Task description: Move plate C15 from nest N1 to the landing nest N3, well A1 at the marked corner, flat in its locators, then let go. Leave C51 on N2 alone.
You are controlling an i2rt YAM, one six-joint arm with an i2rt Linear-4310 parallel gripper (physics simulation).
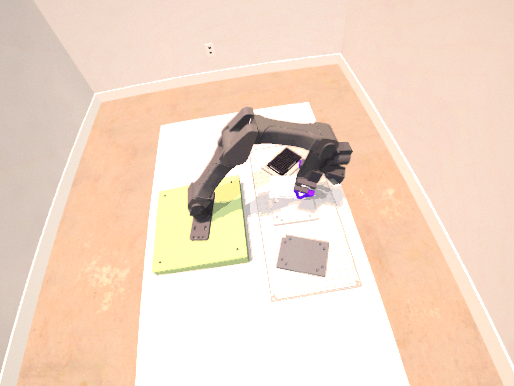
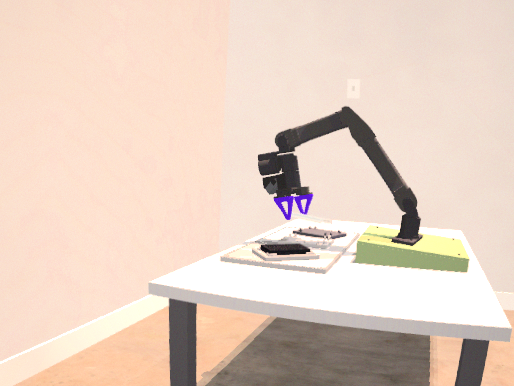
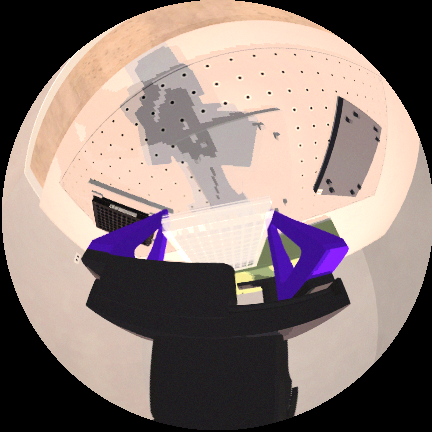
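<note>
The pale, see-through plate C15 is held roughly level between my purple fingertips. My gripper is shut on its two sides, well above the board. The white landing nest N3 lies below, with small locators near its corners. The grey nest N1 stands without a plate. The black plate C51 sits on nest N2. Well A1 and the marked corner cannot be made out.
The nests stand on a perforated board on the white table. My arm's base is on a yellow-green block beside the board. The arm's shadow falls across the board.
</note>
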